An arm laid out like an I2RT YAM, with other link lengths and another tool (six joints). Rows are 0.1 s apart.
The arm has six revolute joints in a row. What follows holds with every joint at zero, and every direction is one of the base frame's.
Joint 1 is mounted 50.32 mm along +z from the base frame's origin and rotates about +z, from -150 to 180 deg.
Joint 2 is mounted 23.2 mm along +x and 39.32 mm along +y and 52.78 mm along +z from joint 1 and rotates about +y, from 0 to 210 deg.
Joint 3 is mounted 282.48 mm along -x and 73.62 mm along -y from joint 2 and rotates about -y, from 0 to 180 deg.
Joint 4 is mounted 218.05 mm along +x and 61.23 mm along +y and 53.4 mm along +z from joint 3 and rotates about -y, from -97 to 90 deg.
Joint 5 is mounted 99.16 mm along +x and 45.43 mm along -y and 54.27 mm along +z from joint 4 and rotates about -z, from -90 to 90 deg.
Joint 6 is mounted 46.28 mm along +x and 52.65 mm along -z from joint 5 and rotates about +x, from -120 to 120 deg.
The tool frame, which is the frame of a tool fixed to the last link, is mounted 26 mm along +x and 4 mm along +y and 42 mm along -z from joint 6; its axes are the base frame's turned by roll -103.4, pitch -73.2 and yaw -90 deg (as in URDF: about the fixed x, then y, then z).
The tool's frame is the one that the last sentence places.
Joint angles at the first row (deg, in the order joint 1, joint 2, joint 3, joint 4, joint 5, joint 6):
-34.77, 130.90, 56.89, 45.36, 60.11, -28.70
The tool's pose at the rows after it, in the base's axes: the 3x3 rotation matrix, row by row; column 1 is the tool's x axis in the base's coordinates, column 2 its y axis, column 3 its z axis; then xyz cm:
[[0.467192, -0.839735, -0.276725], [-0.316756, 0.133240, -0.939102], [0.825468, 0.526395, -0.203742]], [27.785, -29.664, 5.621]
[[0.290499, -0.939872, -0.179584], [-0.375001, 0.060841, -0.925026], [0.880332, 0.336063, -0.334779]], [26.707, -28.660, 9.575]
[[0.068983, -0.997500, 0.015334], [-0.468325, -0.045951, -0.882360], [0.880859, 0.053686, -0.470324]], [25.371, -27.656, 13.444]
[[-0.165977, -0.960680, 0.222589], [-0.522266, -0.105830, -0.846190], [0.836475, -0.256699, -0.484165]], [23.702, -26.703, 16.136]
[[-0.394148, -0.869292, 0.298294], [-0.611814, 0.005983, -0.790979], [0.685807, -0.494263, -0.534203]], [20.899, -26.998, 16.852]
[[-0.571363, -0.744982, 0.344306], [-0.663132, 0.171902, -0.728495], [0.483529, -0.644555, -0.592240]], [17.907, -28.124, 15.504]
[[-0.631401, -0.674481, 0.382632], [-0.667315, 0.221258, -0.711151], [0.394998, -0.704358, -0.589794]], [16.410, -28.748, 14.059]
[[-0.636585, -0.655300, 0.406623], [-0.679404, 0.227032, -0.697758], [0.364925, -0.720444, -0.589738]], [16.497, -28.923, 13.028]
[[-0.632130, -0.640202, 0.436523], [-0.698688, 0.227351, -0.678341], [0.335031, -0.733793, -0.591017]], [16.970, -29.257, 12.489]
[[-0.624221, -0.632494, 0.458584], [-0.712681, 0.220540, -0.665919], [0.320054, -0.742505, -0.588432]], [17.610, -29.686, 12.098]
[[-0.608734, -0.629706, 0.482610], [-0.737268, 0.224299, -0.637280], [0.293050, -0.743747, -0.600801]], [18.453, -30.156, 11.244]
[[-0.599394, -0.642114, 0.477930], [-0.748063, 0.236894, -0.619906], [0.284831, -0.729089, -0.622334]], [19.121, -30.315, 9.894]
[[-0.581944, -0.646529, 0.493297], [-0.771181, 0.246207, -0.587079], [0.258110, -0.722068, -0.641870]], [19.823, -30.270, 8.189]
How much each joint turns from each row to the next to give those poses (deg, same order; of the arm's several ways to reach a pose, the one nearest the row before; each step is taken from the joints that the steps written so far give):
-0.37, -8.79, -1.54, -12.17, -5.50, 10.92
-1.57, -11.72, -1.81, -11.13, -9.62, 11.32
-3.46, -11.36, -2.01, -7.15, -15.72, 10.71
-4.37, -8.80, -6.20, 4.75, -14.13, 9.36
-7.29, -4.09, -3.73, 0.88, -9.99, 13.28
-8.43, 1.34, -3.93, 3.95, -9.13, 12.11
-4.22, 3.00, -3.70, 7.47, -5.04, 4.43
-0.44, 2.82, -1.29, 4.21, -1.69, 1.40
0.05, 2.53, 0.40, 2.08, -1.77, 1.25
0.43, 2.36, 0.91, 1.64, -1.00, 0.67
0.62, 3.34, 1.51, 0.91, -1.34, 0.81
0.94, 3.20, 0.54, 1.13, 0.56, 0.10
0.82, 4.12, 0.15, 2.46, -0.92, 0.65

